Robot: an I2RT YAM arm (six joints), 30 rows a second.
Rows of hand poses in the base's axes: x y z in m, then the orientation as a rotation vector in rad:
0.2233 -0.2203 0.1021 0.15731 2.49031 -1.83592
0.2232 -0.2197 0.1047 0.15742 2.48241 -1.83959
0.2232 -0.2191 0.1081 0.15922 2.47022 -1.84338
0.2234 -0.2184 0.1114 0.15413 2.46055 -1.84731
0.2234 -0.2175 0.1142 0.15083 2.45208 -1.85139
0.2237 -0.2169 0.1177 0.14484 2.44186 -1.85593
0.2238 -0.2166 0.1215 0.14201 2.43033 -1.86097
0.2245 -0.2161 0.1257 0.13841 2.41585 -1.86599
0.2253 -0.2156 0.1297 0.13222 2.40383 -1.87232
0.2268 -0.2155 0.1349 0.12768 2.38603 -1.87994
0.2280 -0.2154 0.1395 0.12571 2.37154 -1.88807
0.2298 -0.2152 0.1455 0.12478 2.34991 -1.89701
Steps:
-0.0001 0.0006 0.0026 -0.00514 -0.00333 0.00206
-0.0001 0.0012 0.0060 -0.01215 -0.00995 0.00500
0.0001 0.0019 0.0093 -0.01829 -0.01247 0.01058
0.0001 0.0028 0.0121 -0.02398 -0.01472 0.01457
0.0004 0.0034 0.0156 -0.03070 -0.01691 0.02063
0.0005 0.0037 0.0194 -0.03821 -0.02075 0.02531
0.0012 0.0042 0.0236 -0.04704 -0.02617 0.03168
0.0020 0.0047 0.0276 -0.05551 -0.02838 0.03790
0.0035 0.0048 0.0328 -0.06716 -0.03411 0.04517
0.0047 0.0049 0.0374 -0.07760 -0.03832 0.04937
0.0065 0.0051 0.0434 -0.09166 -0.04689 0.05566

